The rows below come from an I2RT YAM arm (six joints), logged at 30 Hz.
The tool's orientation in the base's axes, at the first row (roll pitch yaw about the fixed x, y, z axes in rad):
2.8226, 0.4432, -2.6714
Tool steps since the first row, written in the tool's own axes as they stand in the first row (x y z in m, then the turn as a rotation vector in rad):
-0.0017, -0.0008, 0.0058, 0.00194, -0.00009, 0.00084
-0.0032, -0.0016, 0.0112, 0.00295, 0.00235, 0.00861
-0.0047, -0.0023, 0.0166, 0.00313, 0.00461, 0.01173
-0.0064, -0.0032, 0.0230, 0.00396, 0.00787, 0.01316
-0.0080, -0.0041, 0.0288, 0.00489, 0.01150, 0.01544
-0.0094, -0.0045, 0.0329, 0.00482, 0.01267, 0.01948
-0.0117, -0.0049, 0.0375, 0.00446, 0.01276, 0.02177
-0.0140, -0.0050, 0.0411, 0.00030, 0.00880, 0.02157
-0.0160, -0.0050, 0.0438, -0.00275, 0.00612, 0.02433
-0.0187, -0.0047, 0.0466, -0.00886, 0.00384, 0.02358
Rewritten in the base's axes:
0.0031, 0.0028, -0.0045, -0.00133, -0.00047, -0.00158
0.0059, 0.0053, -0.0087, -0.00177, 0.00463, -0.00799
0.0087, 0.0078, -0.0129, -0.00247, 0.00778, -0.01010
0.0120, 0.0108, -0.0179, -0.00461, 0.01067, -0.01076
0.0151, 0.0134, -0.0224, -0.00685, 0.01420, -0.01208
0.0173, 0.0156, -0.0255, -0.00655, 0.01702, -0.01519
0.0204, 0.0183, -0.0285, -0.00580, 0.01830, -0.01697
0.0231, 0.0209, -0.0307, -0.00032, 0.01680, -0.01614
0.0253, 0.0229, -0.0321, 0.00422, 0.01722, -0.01796
0.0279, 0.0256, -0.0333, 0.01023, 0.01759, -0.01534

